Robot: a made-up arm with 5 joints.
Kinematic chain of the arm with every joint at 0, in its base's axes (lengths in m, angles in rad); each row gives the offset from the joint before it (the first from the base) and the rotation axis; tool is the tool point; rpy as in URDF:
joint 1: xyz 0 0 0.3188 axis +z
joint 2: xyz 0 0 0 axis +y
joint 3: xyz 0.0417 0 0.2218 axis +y
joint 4: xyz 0.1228 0 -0.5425 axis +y
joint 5: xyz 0.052 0 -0.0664 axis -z
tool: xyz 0 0 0 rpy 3.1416 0 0
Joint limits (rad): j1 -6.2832..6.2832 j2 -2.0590..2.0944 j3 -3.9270..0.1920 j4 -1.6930..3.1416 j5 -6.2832..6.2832
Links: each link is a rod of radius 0.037 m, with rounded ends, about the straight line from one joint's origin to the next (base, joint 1, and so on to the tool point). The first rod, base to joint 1, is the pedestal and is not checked.
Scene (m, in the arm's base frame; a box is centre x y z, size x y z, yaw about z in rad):
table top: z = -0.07
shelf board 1: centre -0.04 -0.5 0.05 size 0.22 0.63 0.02 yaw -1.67
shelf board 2: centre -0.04 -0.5 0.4 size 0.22 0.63 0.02 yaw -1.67
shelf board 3: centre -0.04 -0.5 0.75 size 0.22 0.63 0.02 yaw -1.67
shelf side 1: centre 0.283 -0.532 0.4 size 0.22 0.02 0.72 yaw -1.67
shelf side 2: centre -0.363 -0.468 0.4 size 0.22 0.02 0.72 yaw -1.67
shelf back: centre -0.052 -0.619 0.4 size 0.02 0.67 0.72 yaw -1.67
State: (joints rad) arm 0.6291 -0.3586 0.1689 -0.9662 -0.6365
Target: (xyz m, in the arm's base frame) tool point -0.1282 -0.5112 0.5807
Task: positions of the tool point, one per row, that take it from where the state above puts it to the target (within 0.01 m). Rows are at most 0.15 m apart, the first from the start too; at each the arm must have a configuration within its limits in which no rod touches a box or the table.
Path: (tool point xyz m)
1: 0.3099 0.1189 0.1178
2: 0.3796 0.0395 0.1987
3: 0.4063 -0.0651 0.2909
4: 0.3824 -0.1715 0.3894
5: 0.3126 -0.2549 0.4890
6: 0.2129 -0.2956 0.5842
7: 0.1072 -0.2836 0.6697
8: 0.0730 -0.3432 0.6653
9: 0.0235 -0.4055 0.6507
10: -0.0437 -0.4641 0.6232
11: -0.1282 -0.5112 0.5807

